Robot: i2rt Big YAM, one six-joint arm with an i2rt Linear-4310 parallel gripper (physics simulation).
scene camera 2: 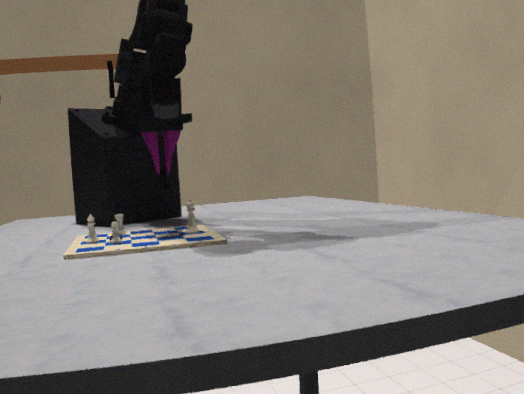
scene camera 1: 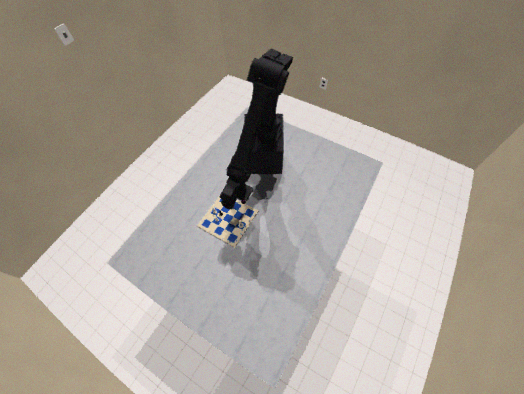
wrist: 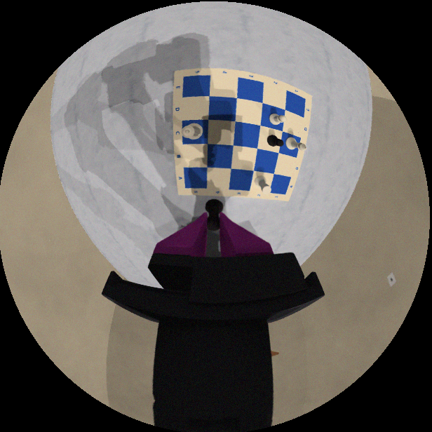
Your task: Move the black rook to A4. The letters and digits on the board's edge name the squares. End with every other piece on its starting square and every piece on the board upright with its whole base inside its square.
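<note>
My gripper is shut on the black rook and holds it well above the board. In the wrist view the rook shows just below the A edge, near column 4. The chessboard lies flat, blue and cream. A4, a cream square in the A row, carries no piece. In the wrist view, a tall white piece stands on C5, a white pawn on D2, a black piece on C2, a white bishop on C1 and a white piece on A2.
The board lies on a grey-blue table in front of the arm's black base. In scene camera 2, the tall white piece stands at the board's right and the bishop at its left. The arm's shadows cross the table.
</note>
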